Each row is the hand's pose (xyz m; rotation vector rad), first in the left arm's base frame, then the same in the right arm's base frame.
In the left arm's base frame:
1: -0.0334 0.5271 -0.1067 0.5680 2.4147 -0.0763
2: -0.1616 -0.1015 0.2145 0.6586 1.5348 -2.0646
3: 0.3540 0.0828 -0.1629 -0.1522 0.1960 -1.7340
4: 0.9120 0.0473 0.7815 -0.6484 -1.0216 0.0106
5: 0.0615 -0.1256 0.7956 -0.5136 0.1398 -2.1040
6: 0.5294 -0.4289 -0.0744 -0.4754 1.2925 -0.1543
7: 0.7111 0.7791 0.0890 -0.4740 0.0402 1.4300
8: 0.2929 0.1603 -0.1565 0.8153 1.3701 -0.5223
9: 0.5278 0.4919 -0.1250 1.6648 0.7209 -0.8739
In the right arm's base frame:
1: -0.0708 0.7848 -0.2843 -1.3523 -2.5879 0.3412
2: -0.2816 0.1933 0.0628 -0.2526 -1.6111 2.1140
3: -0.1354 0.2762 -0.5806 -0.7153 1.0737 -2.1131
4: 0.7489 -0.3278 -0.3405 -0.6587 -0.0387 -0.2941
5: 0.1951 -0.1312 0.2983 -1.3024 1.0345 -2.2466
6: -0.2622 -0.2556 -0.6200 0.0276 2.1989 -0.3307
7: 0.6004 0.6204 -0.7069 0.2836 0.6363 0.9674
8: -0.1227 0.3635 -0.5359 1.2269 1.9394 -1.2787
9: 0.2075 0.5335 -0.7037 1.6867 0.8866 -1.9993

